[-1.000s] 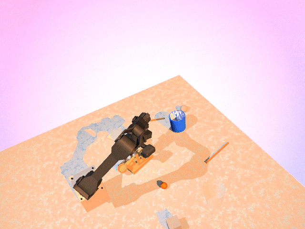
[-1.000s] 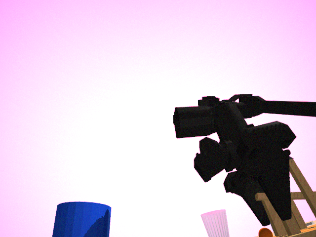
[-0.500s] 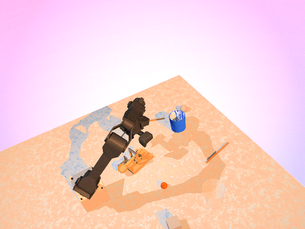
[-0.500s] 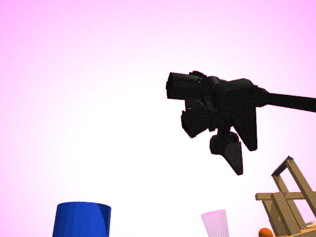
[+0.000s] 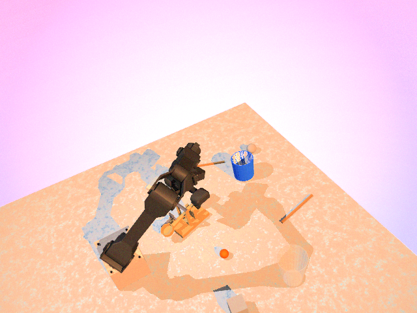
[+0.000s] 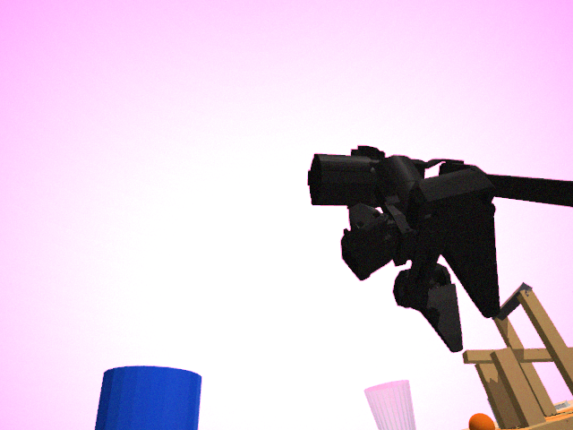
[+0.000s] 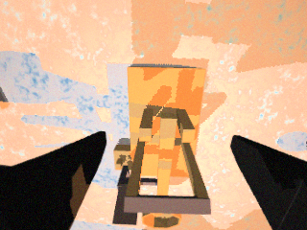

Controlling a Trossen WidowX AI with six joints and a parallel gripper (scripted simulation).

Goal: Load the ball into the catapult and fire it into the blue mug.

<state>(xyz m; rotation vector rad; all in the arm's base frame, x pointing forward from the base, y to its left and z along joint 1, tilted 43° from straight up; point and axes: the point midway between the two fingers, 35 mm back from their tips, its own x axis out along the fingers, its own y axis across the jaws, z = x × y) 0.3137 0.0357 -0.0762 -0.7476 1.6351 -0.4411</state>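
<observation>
Now: gripper tip 22 cm to the left of the orange ball and 7 cm above it. From my gripper tip the other things lie so: blue mug 28 cm ahead, 6 cm to the left, 6 cm below; then small box 8 cm behind, 41 cm to the right, 6 cm below; then wooden catapult 6 cm behind, 1 cm to the right, 3 cm below.
</observation>
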